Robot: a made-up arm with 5 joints. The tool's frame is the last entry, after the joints.
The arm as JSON. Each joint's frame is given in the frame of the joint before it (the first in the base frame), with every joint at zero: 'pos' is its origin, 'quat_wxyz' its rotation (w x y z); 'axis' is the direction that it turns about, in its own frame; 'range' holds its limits. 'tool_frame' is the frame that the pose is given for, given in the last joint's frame.
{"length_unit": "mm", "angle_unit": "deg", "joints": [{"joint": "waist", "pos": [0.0, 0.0, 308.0], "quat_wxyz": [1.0, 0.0, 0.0, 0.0], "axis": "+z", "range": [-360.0, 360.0]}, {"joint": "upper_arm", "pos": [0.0, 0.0, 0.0], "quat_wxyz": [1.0, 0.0, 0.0, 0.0], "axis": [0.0, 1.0, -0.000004], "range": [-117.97, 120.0]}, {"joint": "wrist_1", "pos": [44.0, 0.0, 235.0], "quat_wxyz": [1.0, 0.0, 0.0, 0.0], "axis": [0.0, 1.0, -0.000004], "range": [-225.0, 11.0]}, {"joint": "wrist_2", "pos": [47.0, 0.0, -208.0], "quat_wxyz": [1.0, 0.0, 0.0, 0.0], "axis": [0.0, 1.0, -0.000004], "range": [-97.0, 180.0]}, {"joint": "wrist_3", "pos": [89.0, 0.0, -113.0], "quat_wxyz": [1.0, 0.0, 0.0, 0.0], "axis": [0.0, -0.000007, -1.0], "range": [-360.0, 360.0]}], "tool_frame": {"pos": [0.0, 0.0, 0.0], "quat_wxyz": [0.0, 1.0, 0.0, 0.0]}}
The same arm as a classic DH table. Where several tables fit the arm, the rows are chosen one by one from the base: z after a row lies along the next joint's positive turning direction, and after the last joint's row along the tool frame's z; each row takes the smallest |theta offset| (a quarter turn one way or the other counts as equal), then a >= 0, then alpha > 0; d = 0 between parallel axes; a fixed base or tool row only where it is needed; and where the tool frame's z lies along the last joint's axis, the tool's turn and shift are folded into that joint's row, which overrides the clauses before.
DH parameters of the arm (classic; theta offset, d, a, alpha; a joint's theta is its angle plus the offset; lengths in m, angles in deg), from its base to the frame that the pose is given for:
waist: 0 0.308 0 -90
upper_arm: -79.4 0 0.2391 0
wrist_1: -23.34 0 -0.2132 0
wrist_2: -77.27 0 -0.089 90
wrist_3: 180 0.113 0 0
Joint limits (deg, base to tool): -360..360 -117.97..120 -225..11 -97..180 -360..360

